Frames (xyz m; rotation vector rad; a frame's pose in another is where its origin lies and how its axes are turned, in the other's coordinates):
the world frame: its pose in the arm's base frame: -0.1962 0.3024 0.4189 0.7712 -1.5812 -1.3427
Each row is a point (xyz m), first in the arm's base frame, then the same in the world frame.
Working: the arm's base frame: its pose in the world frame: 0.0898 -0.4557 -0.2994 -0.7712 1.5812 1.3427

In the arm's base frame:
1: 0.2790 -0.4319 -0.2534
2: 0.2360 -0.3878 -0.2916
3: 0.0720 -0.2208 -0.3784
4: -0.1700 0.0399 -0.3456
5: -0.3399 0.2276 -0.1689
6: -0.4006 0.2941 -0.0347
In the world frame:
1: 0.2993 -0.7714 -0.7296
2: 0.2688 -0.8028 -0.6718
3: 0.1673 -0.8653 -0.4524
4: 0.0425 -0.7980 -0.1246
5: -0.0133 -0.6003 0.1060
6: -0.0161 -0.4607 0.1873

